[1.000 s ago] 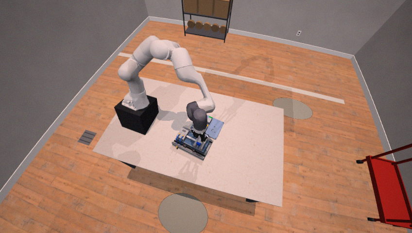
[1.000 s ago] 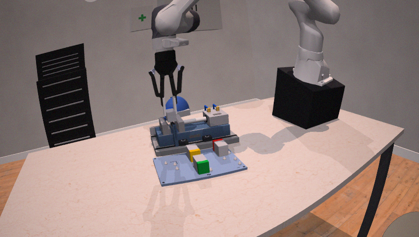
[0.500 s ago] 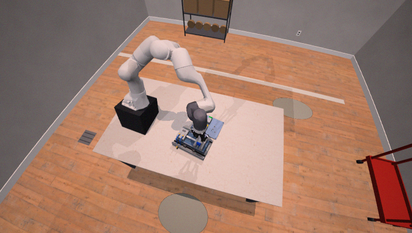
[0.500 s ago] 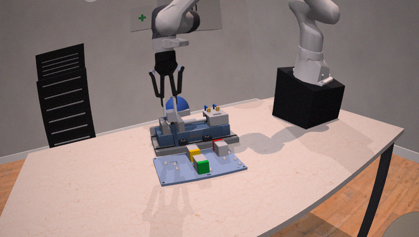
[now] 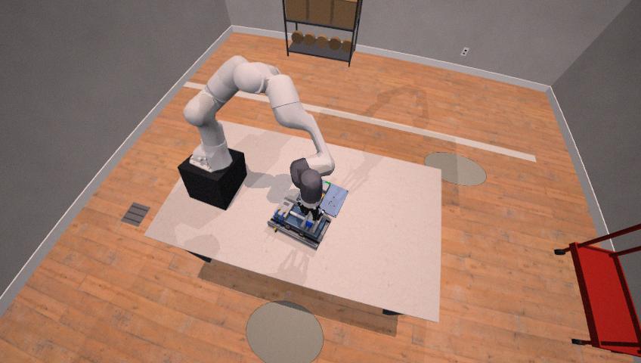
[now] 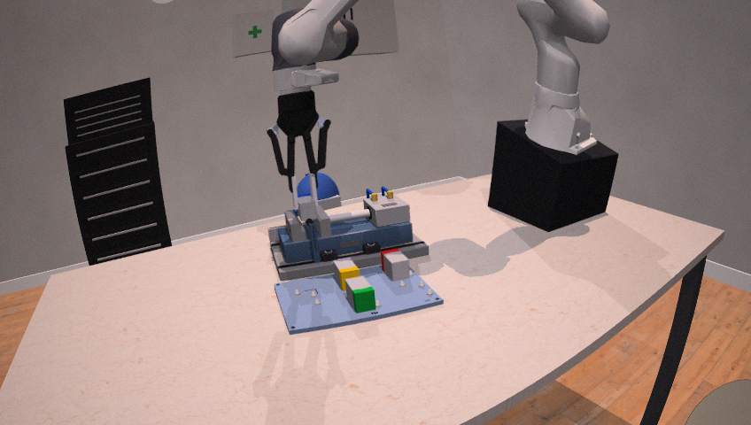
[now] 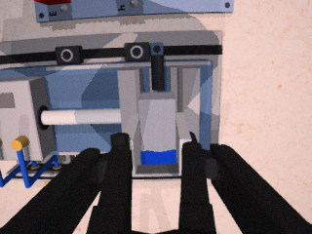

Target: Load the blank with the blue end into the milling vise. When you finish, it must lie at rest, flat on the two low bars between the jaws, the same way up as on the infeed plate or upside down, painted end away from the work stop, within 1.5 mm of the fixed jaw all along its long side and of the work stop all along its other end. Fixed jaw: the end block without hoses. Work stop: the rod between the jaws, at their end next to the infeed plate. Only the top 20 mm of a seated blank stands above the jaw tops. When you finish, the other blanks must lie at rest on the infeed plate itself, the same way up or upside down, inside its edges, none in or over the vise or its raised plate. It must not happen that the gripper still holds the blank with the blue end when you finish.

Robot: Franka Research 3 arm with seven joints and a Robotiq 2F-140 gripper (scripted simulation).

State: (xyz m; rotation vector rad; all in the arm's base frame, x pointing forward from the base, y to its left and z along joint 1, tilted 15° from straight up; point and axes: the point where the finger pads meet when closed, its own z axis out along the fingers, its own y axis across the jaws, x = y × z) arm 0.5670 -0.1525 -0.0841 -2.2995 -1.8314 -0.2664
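Right now my hand is 3 cm above the blue-ended blank. From my hand the other things lie so: moving jaw (3 cm behind, 1 cm to the left, 7 cm below); then black work stop rod (1 cm ahead, 5 cm to the left, 5 cm below); then fixed jaw (3 cm ahead, 7 cm below).
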